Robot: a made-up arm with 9 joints. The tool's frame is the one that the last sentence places.
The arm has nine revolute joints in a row. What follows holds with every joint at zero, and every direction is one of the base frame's. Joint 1 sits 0.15 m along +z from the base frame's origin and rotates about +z. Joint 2 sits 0.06 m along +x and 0.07 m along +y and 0.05 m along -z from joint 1 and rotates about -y. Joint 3 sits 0.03 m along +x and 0.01 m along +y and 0.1 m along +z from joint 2 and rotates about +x. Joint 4 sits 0.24 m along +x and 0.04 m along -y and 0.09 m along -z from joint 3 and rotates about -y. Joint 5 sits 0.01 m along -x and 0.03 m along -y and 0.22 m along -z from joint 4 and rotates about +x. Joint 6 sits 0.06 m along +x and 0.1 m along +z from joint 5 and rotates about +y. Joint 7 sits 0.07 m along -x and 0.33 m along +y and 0.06 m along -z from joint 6 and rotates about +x. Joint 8 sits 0.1 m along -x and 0.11 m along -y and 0.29 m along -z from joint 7 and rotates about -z. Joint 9 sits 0.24 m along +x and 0.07 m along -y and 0.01 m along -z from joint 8 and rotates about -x. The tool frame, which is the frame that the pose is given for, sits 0.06 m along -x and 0.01 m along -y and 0.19 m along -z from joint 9; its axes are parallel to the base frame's.
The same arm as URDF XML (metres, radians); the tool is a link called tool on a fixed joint. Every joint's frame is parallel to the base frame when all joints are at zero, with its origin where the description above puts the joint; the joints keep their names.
<robot name="arm">
  <joint name="tool_fixed" type="fixed">
    <parent link="link9"/>
    <child link="tool"/>
    <origin xyz="-0.0600 -0.0100 -0.1900" rpy="0.0000 0.0000 0.0000"/>
  </joint>
  <joint name="joint 9" type="continuous">
    <parent link="link8"/>
    <child link="link9"/>
    <origin xyz="0.2400 -0.0700 -0.0100" rpy="0.0000 0.0000 0.0000"/>
    <axis xyz="-1 0 0"/>
  </joint>
  <joint name="joint 8" type="continuous">
    <parent link="link7"/>
    <child link="link8"/>
    <origin xyz="-0.1000 -0.1100 -0.2900" rpy="0.0000 0.0000 0.0000"/>
    <axis xyz="0 0 -1"/>
  </joint>
  <joint name="joint 7" type="continuous">
    <parent link="link6"/>
    <child link="link7"/>
    <origin xyz="-0.0700 0.3300 -0.0600" rpy="0.0000 0.0000 0.0000"/>
    <axis xyz="1 0 0"/>
  </joint>
  <joint name="joint 6" type="continuous">
    <parent link="link5"/>
    <child link="link6"/>
    <origin xyz="0.0600 0.0000 0.1000" rpy="0.0000 0.0000 0.0000"/>
    <axis xyz="0 1 0"/>
  </joint>
  <joint name="joint 5" type="continuous">
    <parent link="link4"/>
    <child link="link5"/>
    <origin xyz="-0.0100 -0.0300 -0.2200" rpy="0.0000 0.0000 0.0000"/>
    <axis xyz="1 0 0"/>
  </joint>
  <joint name="joint 4" type="continuous">
    <parent link="link3"/>
    <child link="link4"/>
    <origin xyz="0.2400 -0.0400 -0.0900" rpy="0.0000 0.0000 0.0000"/>
    <axis xyz="0 -1 0"/>
  </joint>
  <joint name="joint 3" type="continuous">
    <parent link="link2"/>
    <child link="link3"/>
    <origin xyz="0.0300 0.0100 0.1000" rpy="0.0000 0.0000 0.0000"/>
    <axis xyz="1 0 0"/>
  </joint>
  <joint name="joint 2" type="continuous">
    <parent link="link1"/>
    <child link="link2"/>
    <origin xyz="0.0600 0.0700 -0.0500" rpy="0.0000 0.0000 0.0000"/>
    <axis xyz="0 -1 0"/>
  </joint>
  <joint name="joint 1" type="continuous">
    <parent link="base"/>
    <child link="link1"/>
    <origin xyz="0.0000 0.0000 0.1500" rpy="0.0000 0.0000 0.0000"/>
    <axis xyz="0 0 1"/>
  </joint>
  <link name="base"/>
  <link name="link1"/>
  <link name="link2"/>
  <link name="link3"/>
  <link name="link4"/>
  <link name="link5"/>
  <link name="link6"/>
  <link name="link7"/>
  <link name="link8"/>
  <link name="link9"/>
  <link name="tool"/>
</robot>

